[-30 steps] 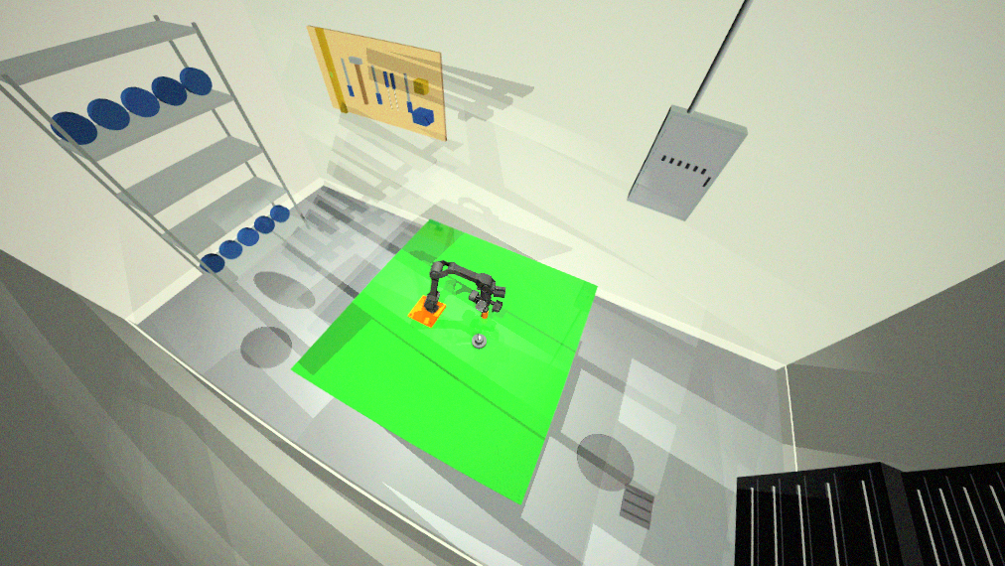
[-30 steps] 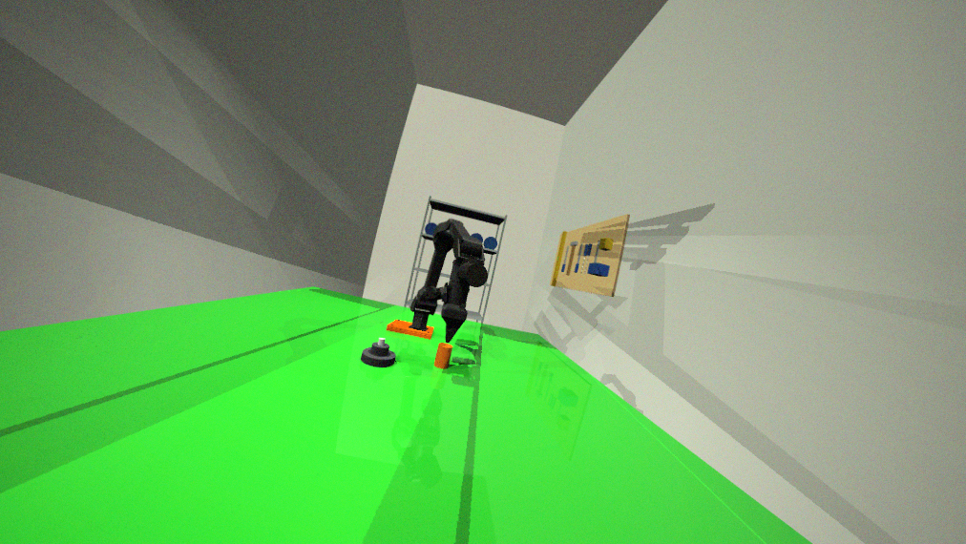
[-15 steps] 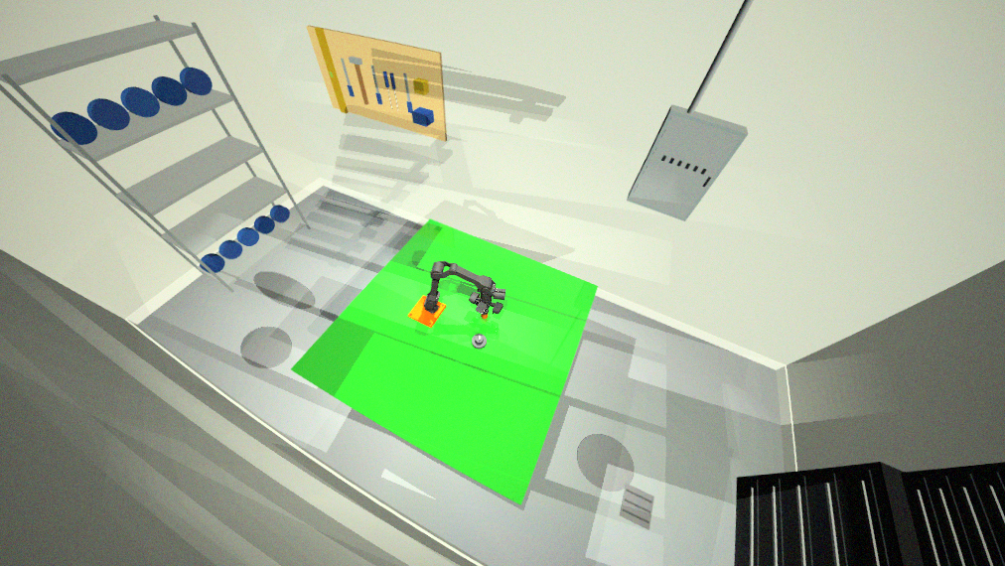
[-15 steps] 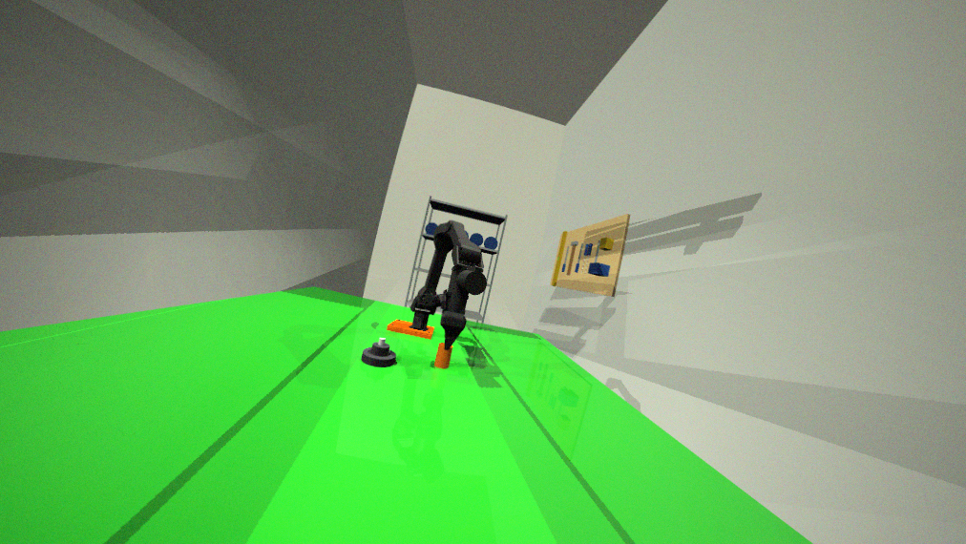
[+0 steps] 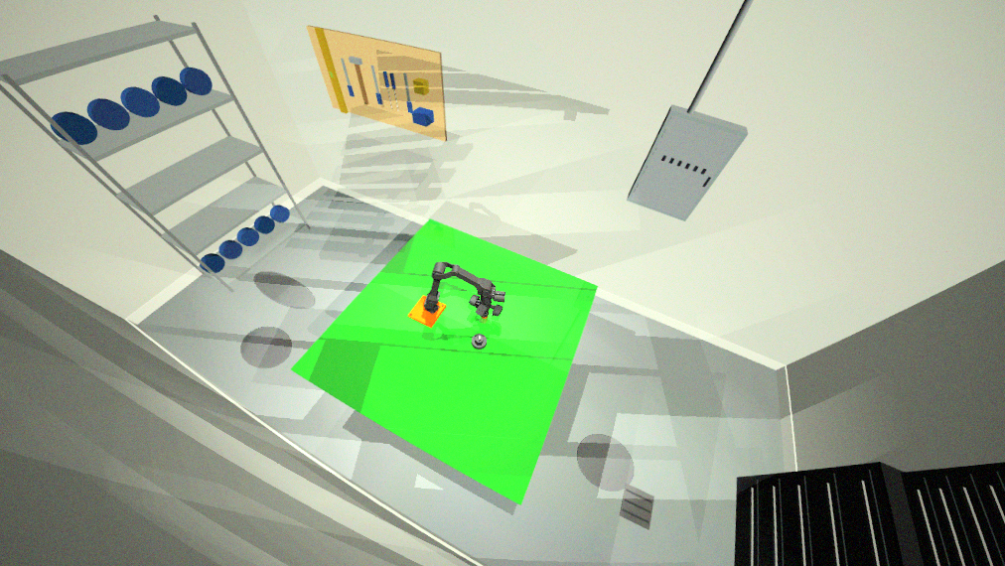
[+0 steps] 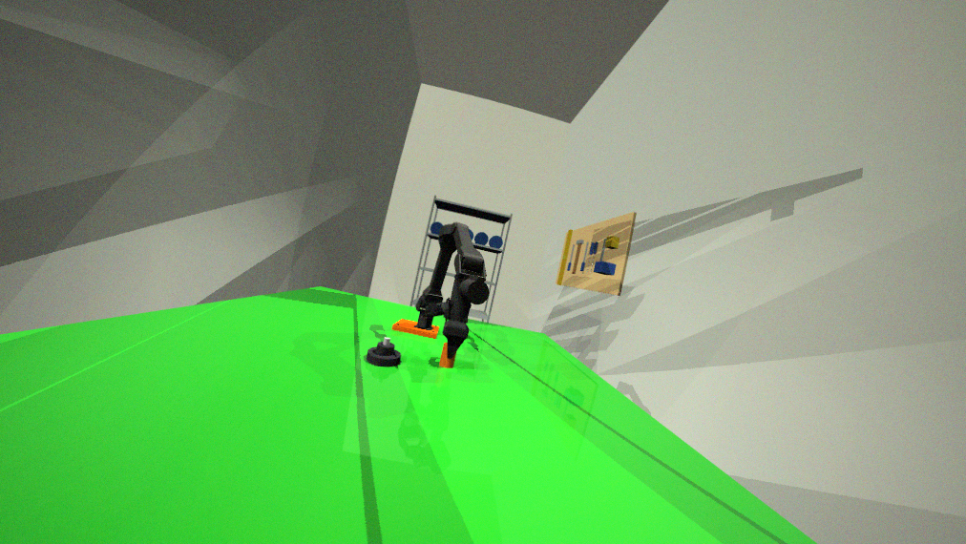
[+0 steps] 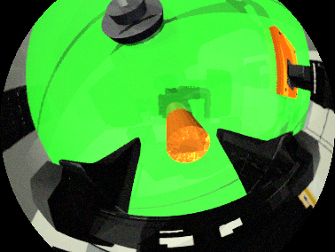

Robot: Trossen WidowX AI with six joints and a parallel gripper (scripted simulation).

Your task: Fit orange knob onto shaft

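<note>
The orange knob is 1 cm above my gripper tip. The rest, counted from my gripper tip: dark round pedestal (7 cm ahead, 16 cm to the right, 1 cm below).
</note>
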